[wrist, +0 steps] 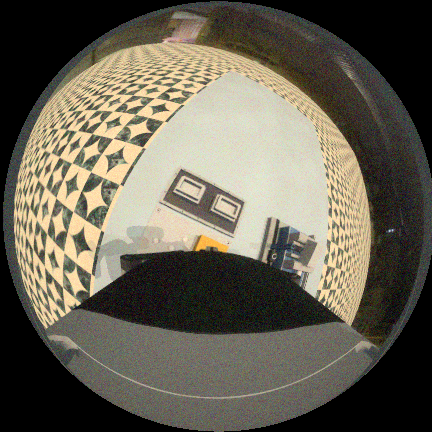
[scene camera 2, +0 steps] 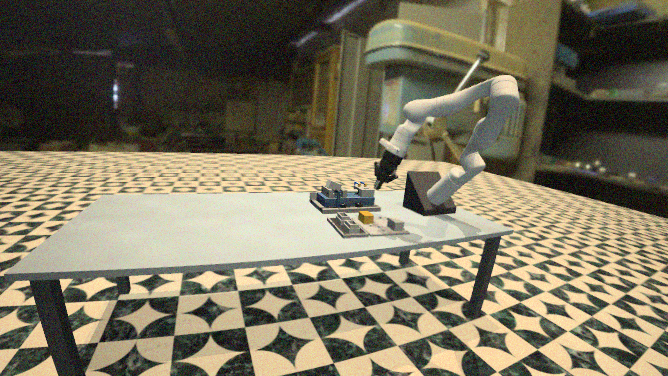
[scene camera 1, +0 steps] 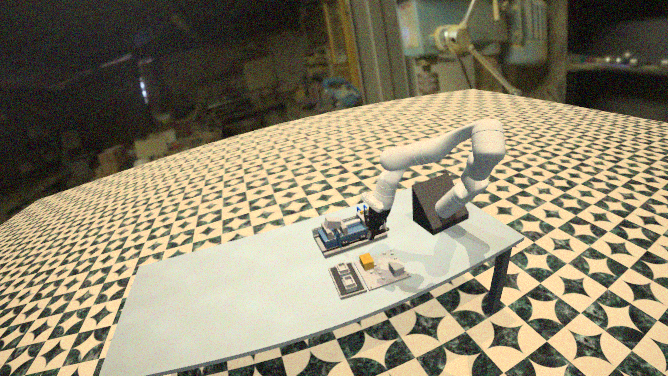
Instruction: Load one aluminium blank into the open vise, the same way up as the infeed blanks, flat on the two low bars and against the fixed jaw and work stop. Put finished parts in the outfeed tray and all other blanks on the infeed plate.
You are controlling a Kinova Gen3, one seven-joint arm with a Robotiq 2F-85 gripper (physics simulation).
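Frame: origin at the arm's base, x ahead, y left, z up, level; centimetres.
Where they show: gripper, between the fingertips: [scene camera 2: 375, 189] [scene camera 1: 369, 239]; arm's base, origin of its link: [scene camera 2: 434, 197] [scene camera 1: 443, 209].
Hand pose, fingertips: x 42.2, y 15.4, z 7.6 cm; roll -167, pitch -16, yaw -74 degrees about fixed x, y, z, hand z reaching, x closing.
Observation:
Things, the pixels of their centre, and the offset from my fingertips. Level surfaces: height alone.
- blue vise, middle of its body: [wrist: 290, 276] [scene camera 1: 348, 228] [scene camera 2: 345, 196] dx +1.7, dy -26.9, dz -10.4 cm
- orange block, middle of its body: [wrist: 208, 249] [scene camera 1: 366, 261] [scene camera 2: 365, 217] dx +1.3, dy -3.2, dz -12.7 cm
- grey aluminium blank, middle of its body: [scene camera 1: 396, 267] [scene camera 2: 395, 224] dx -7.7, dy +5.9, dz -12.7 cm
- light infeed plate, middle of its body: [wrist: 179, 259] [scene camera 1: 381, 269] [scene camera 2: 379, 225] dx -3.1, dy +1.3, dz -14.9 cm
- pale table, height of its surface: dz -15.3 cm
My gripper [scene camera 1: 373, 231] [scene camera 2: 377, 185] is shut and empty. It hangs a little above the table by the right end of the blue vise [scene camera 1: 343, 231] [scene camera 2: 345, 198] [wrist: 287, 250]. Its fingers are hidden in the wrist view. An orange block [scene camera 1: 366, 260] [scene camera 2: 365, 216] [wrist: 209, 243] and a grey aluminium blank [scene camera 1: 396, 268] [scene camera 2: 395, 224] lie on the light infeed plate [scene camera 1: 380, 280] [scene camera 2: 376, 230] [wrist: 169, 227]. The dark outfeed tray [scene camera 1: 334, 280] [scene camera 2: 336, 224] [wrist: 206, 200] holds two grey stepped parts [scene camera 1: 342, 267] [scene camera 1: 347, 282].
The arm stands on a dark wedge-shaped base [scene camera 1: 432, 201] [scene camera 2: 417, 192] at the table's right end, close behind the vise. The pale table [scene camera 1: 233, 289] [scene camera 2: 186, 224] stretches far to the left. Its front edge lies just beyond the tray and plate.

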